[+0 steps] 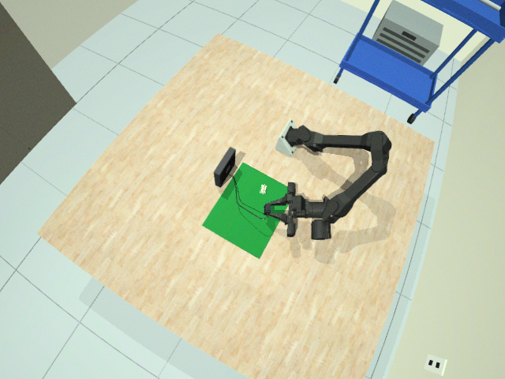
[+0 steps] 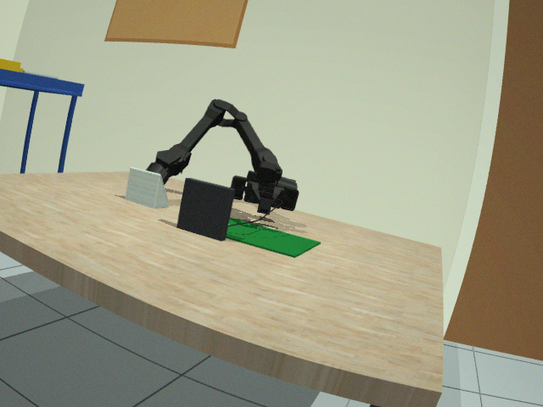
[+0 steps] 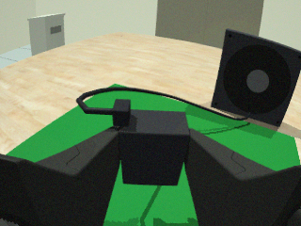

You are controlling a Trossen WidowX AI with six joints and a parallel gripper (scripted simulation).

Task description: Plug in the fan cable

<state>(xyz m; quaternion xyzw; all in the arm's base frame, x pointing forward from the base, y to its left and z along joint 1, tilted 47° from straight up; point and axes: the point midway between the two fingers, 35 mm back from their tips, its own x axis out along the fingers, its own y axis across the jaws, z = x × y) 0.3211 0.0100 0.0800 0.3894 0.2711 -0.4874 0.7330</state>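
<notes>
Right now the green board is 9 cm below my gripper tip and 6 cm to the right of it. Also, from my gripper tip: dark fan plug 1 cm below; then white four-pin header 9 cm behind, 8 cm below, 4 cm to the right; then black fan 20 cm to the right, 8 cm behind, 2 cm below.
</notes>
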